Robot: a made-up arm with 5 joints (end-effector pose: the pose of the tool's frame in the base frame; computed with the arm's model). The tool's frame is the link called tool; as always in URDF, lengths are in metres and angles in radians.
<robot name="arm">
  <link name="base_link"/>
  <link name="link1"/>
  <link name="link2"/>
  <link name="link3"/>
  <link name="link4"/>
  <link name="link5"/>
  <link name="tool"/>
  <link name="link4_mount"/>
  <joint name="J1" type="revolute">
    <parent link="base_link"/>
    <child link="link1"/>
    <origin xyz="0.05 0.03 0.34" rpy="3.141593 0 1.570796"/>
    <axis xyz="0 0 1"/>
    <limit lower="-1.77" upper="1.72" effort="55" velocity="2.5"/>
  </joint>
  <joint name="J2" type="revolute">
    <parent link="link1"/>
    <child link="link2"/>
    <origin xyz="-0.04 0.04 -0.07" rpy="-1.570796 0 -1.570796"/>
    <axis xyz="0 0 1"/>
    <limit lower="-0.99" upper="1.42" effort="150" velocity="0.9"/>
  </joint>
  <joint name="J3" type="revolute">
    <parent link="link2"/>
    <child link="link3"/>
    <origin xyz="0.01 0.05 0.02" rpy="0 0 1.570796"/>
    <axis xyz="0 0 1"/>
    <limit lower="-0.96" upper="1.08" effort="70" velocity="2"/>
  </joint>
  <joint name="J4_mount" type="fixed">
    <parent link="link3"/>
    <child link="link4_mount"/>
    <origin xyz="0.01 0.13 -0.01"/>
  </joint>
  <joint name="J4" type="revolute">
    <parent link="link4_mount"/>
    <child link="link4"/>
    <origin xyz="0.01 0.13 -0.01" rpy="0 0 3.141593"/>
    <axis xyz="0 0 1"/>
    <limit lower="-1.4" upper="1.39" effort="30" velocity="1.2"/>
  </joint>
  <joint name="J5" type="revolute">
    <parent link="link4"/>
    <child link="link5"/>
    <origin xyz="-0.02 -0.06 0.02" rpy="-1.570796 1.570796 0"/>
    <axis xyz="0 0 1"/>
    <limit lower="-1.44" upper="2.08" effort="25" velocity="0.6"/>
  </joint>
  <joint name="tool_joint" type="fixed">
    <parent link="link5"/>
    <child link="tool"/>
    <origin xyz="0 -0.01 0.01" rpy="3.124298 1.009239 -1.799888"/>
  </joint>
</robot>
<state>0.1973 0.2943 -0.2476 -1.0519 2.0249</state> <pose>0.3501 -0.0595 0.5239 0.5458 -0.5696 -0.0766 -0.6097</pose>
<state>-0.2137 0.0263 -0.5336 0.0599 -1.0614</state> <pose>0.3332 0.0799 0.6393 0.7666 0.5120 0.0982 0.3750</pose>
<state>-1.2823 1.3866 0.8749 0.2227 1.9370</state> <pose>0.0531 -0.0628 0.1666 0.3509 0.7354 -0.2634 -0.5165</pose>
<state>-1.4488 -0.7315 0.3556 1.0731 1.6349</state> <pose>0.1145 0.3095 0.5383 0.4261 -0.7843 -0.0949 0.4407</pose>
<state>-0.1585 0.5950 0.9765 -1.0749 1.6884</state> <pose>0.1867 0.0215 0.1918 0.6372 -0.6995 0.3220 0.0321</pose>
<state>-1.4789 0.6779 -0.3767 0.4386 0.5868</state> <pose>0.1087 0.3887 0.3721 0.5632 -0.5375 0.3163 0.5421</pose>
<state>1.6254 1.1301 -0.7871 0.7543 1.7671</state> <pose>-0.0002 -0.3427 0.3373 0.4666 -0.0803 0.8533 -0.2185</pose>
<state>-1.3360 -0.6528 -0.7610 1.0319 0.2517</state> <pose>0.0870 0.0881 0.7318 0.7845 -0.0703 0.0589 0.6134</pose>
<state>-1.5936 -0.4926 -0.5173 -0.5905 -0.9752</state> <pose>0.0591 0.1433 0.7297 0.1468 0.4776 -0.1028 0.8601</pose>
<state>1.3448 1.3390 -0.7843 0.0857 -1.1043</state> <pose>0.1215 -0.3304 0.2938 0.4985 0.7559 -0.0336 -0.4231</pose>
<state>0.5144 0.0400 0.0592 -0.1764 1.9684</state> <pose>0.3323 -0.1631 0.4822 0.5389 -0.6669 0.3375 -0.3884</pose>
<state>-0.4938 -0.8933 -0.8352 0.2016 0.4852</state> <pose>-0.0041 -0.0272 0.7376 0.8792 0.0427 -0.4630 0.1036</pose>
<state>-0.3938 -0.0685 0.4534 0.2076 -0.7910</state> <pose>0.3540 0.1423 0.3629 0.7221 0.3794 0.5612 0.1405</pose>
